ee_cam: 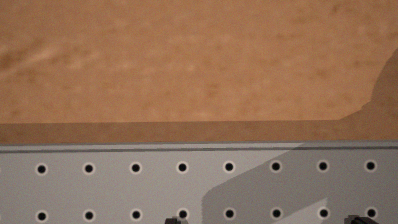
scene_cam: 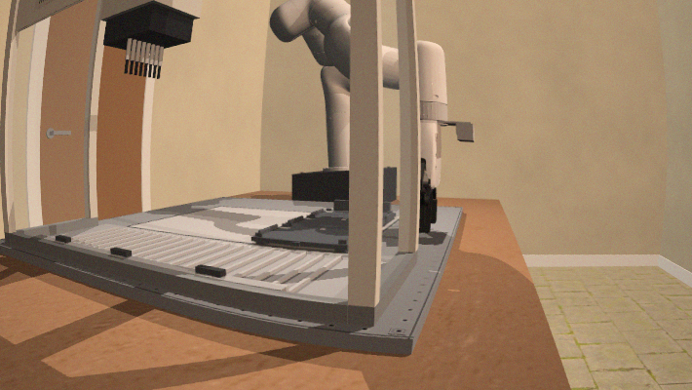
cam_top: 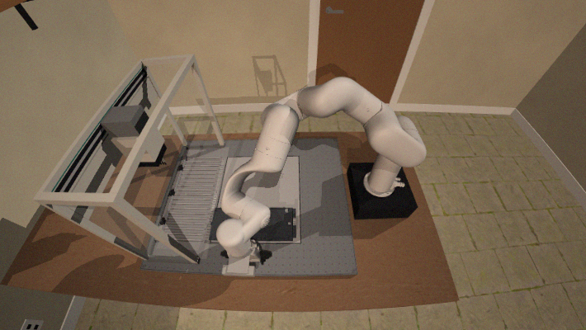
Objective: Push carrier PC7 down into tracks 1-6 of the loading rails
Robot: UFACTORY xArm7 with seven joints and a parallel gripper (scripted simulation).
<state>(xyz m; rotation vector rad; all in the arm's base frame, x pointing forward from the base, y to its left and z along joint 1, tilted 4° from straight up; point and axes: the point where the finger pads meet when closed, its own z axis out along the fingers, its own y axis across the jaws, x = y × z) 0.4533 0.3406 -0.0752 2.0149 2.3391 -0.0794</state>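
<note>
My hand is 3 cm short of the carrier PC7 and 14 cm to the left of it.
</note>
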